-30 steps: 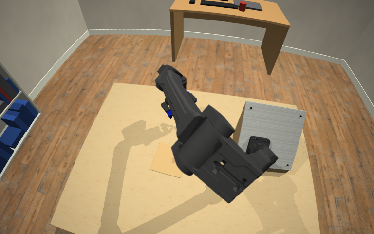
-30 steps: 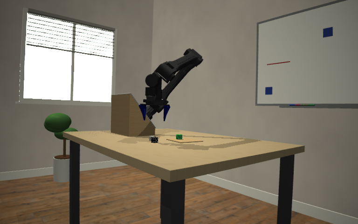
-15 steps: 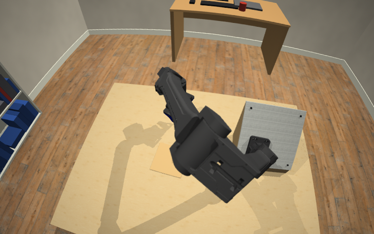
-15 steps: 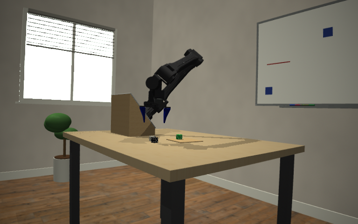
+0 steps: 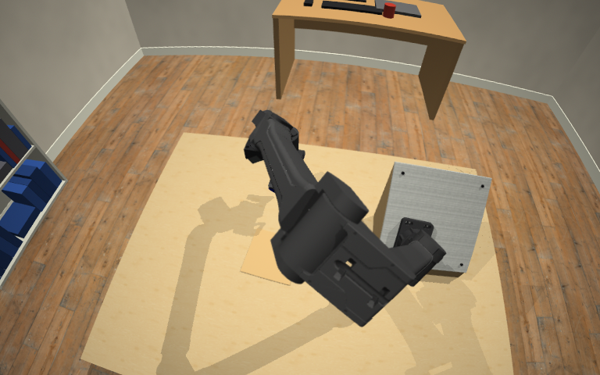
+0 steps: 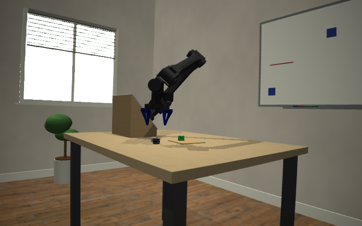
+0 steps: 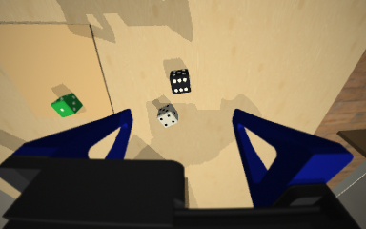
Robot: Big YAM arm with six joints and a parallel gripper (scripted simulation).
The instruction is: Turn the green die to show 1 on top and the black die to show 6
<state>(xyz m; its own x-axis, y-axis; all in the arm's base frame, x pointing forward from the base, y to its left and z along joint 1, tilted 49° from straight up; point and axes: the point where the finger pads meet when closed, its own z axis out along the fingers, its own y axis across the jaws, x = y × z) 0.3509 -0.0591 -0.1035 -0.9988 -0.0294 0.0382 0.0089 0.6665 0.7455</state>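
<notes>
Now: the black die 8 cm below my hand. Round my hand: tan mat (18 cm to the left, 10 cm below); then white die (6 cm behind, 2 cm to the left, 8 cm below); then green die (3 cm behind, 17 cm to the left, 8 cm below).
</notes>
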